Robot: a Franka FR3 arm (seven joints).
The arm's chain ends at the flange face. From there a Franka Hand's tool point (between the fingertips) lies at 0.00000 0.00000 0.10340 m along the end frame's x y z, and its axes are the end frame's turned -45 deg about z.
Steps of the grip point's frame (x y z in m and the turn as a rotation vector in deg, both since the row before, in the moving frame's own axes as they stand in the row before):
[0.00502, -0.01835, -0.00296, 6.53, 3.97, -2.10]
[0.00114, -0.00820, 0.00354, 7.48, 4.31, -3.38]
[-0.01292, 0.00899, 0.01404, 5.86, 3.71, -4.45]
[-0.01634, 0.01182, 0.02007, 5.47, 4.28, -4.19]
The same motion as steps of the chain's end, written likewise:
[-0.00592, -0.00323, -0.00204, 7.42, -1.81, -2.10]
[-0.00052, 0.00826, 0.00471, 8.34, -2.24, -3.38]
[0.00043, 0.02756, 0.01480, 6.77, -1.52, -4.45]
[-0.00123, 0.03226, 0.02083, 6.89, -0.84, -4.19]

